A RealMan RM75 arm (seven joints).
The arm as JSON. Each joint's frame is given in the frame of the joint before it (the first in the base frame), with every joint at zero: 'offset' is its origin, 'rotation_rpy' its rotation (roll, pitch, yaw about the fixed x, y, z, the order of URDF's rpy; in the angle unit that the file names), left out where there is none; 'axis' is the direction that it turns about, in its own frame. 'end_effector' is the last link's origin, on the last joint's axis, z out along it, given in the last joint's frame.
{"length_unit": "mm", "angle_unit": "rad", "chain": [
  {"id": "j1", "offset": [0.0, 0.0, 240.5], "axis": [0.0, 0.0, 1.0]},
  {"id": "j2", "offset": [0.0, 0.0, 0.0], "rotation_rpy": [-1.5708, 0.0, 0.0], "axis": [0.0, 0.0, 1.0]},
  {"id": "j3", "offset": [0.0, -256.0, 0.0], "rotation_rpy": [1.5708, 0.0, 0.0], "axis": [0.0, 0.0, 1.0]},
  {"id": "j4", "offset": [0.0, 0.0, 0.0], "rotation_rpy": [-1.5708, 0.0, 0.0], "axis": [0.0, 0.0, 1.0]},
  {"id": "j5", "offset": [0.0, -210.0, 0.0], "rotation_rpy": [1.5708, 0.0, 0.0], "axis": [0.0, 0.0, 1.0]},
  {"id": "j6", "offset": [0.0, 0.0, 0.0], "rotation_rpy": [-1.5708, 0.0, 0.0], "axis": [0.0, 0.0, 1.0]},
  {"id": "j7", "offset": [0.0, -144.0, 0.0], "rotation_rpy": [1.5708, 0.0, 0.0], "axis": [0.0, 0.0, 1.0]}
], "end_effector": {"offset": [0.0, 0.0, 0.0]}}
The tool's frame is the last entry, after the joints.
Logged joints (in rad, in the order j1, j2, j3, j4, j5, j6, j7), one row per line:
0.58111, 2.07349, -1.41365, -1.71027, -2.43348, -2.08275, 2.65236
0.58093, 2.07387, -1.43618, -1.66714, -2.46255, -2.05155, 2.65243
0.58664, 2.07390, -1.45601, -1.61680, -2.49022, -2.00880, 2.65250
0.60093, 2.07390, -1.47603, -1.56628, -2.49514, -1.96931, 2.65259
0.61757, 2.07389, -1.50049, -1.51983, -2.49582, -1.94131, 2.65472
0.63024, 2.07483, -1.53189, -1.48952, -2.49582, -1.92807, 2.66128
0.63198, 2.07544, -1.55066, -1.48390, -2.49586, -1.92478, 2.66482
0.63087, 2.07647, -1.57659, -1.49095, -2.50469, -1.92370, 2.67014
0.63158, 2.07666, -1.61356, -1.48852, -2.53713, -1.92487, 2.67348
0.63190, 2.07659, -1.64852, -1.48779, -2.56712, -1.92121, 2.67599
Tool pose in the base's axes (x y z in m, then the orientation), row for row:
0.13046, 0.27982, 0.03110, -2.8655, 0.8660, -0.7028
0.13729, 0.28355, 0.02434, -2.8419, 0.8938, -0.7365
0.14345, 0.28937, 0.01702, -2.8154, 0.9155, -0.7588
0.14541, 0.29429, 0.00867, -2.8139, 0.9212, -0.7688
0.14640, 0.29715, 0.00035, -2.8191, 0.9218, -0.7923
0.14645, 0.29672, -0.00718, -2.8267, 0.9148, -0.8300
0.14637, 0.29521, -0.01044, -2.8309, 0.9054, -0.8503
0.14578, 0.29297, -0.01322, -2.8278, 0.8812, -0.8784
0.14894, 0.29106, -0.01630, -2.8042, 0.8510, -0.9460
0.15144, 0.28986, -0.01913, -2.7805, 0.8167, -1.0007
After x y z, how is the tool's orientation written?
As a rotation vector, in radians.
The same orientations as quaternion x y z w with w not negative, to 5 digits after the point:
-0.93138, 0.28148, -0.22843, 0.03334
-0.92544, 0.29106, -0.23984, 0.03637
-0.92037, 0.29928, -0.24806, 0.04268
-0.91908, 0.30088, -0.25111, 0.04127
-0.91769, 0.30007, -0.25791, 0.03580
-0.91596, 0.29643, -0.26895, 0.02839
-0.91545, 0.29278, -0.27497, 0.02509
-0.91500, 0.28513, -0.28423, 0.02608
-0.91019, 0.27622, -0.30705, 0.03110
-0.90627, 0.26619, -0.32617, 0.03785

